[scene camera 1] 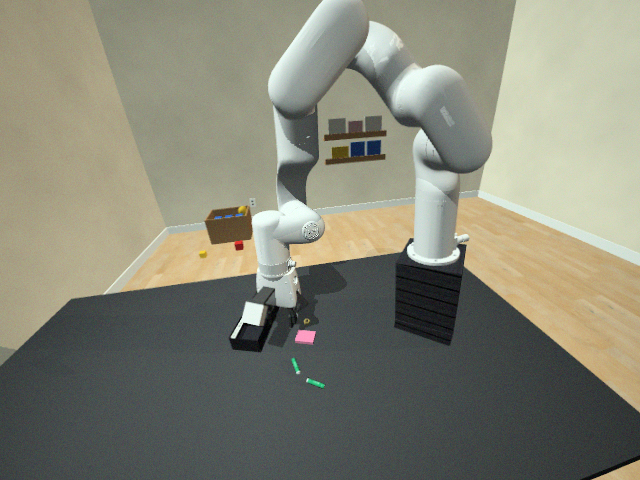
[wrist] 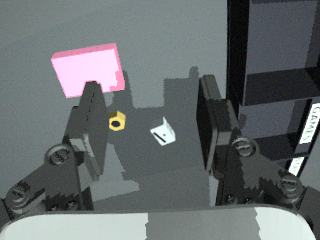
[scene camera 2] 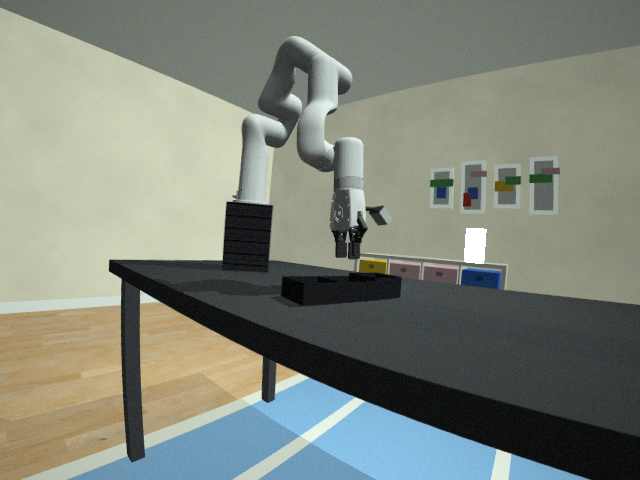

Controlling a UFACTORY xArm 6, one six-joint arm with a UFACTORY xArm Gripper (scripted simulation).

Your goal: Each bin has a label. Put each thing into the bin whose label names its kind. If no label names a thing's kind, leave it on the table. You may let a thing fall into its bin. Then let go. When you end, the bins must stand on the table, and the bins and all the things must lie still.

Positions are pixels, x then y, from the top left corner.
Labels:
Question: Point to a pink flat pad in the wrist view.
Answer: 101, 63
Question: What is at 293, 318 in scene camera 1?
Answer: My gripper.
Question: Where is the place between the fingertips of my gripper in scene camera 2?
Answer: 347, 258

